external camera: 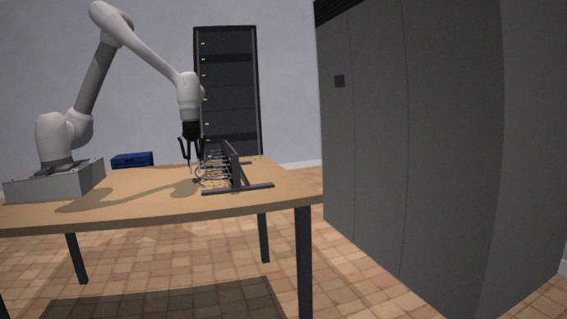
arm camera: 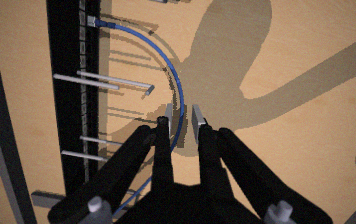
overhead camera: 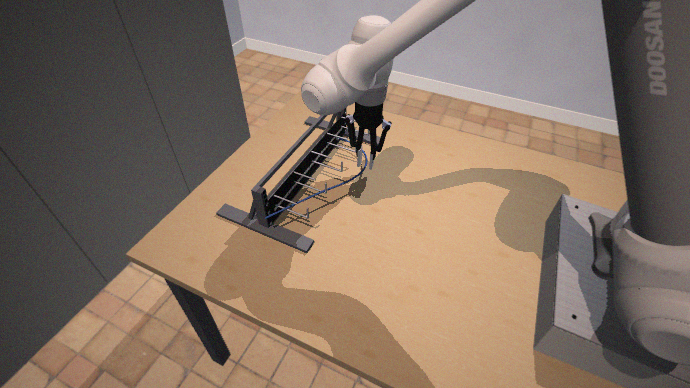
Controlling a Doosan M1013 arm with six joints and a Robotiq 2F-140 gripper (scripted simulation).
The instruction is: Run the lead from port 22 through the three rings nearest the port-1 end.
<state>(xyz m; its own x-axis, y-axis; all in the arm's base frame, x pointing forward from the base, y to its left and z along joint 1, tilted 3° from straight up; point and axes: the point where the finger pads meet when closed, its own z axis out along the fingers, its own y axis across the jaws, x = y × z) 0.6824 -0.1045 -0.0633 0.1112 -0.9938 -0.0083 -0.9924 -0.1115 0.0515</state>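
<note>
Now: the rack 170 mm ahead of my hand, 60 mm to the left of it and 10 mm below it.
</note>
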